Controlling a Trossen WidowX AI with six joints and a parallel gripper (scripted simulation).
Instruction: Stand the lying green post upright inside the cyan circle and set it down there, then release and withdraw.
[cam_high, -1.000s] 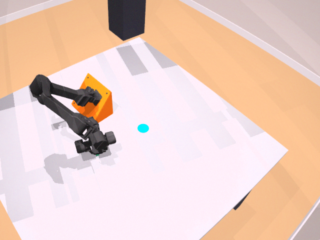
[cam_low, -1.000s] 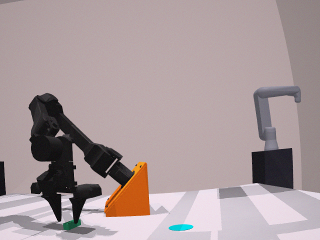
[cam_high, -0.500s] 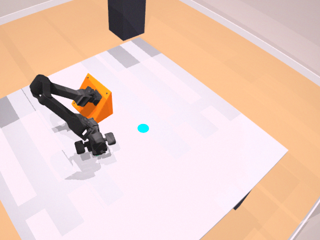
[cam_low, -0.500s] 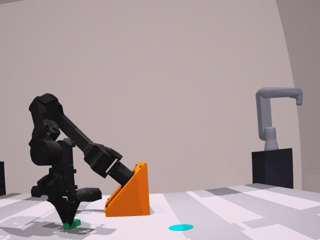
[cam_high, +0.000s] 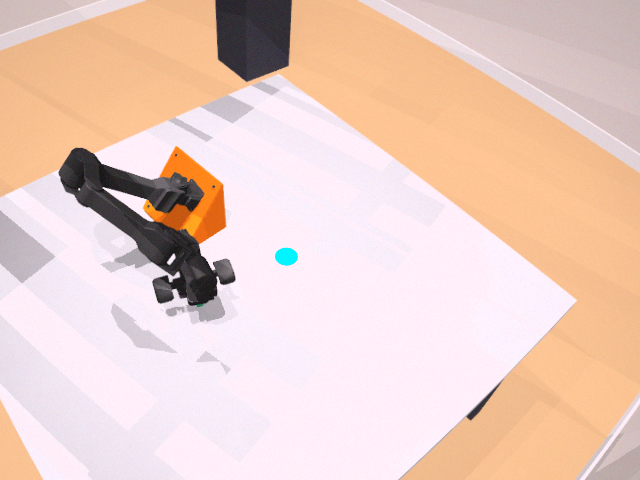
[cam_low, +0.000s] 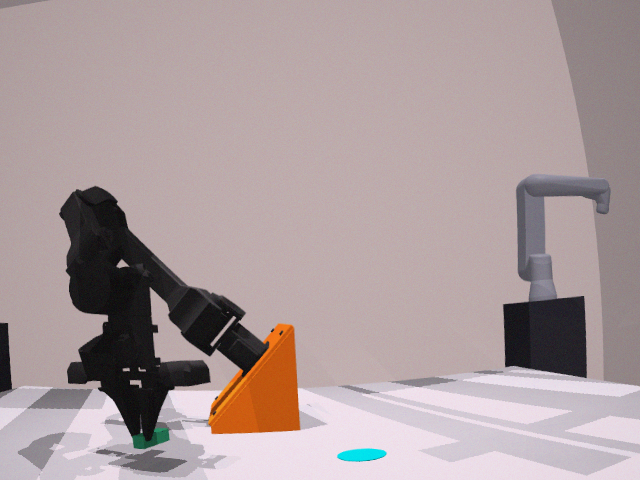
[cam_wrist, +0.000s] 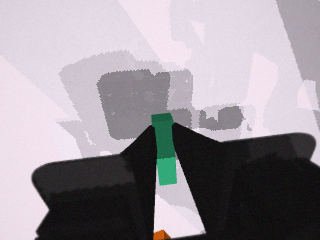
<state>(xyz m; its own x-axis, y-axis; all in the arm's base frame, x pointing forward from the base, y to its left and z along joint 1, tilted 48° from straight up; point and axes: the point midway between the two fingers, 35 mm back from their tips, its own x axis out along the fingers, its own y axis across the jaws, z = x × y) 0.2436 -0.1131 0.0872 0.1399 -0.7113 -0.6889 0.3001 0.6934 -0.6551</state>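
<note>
Now: the cyan circle 270 mm to the left of my gripper tip and 20 mm below it. Round my gripper tip: green post 20 mm behind, 10 mm to the left.
</note>
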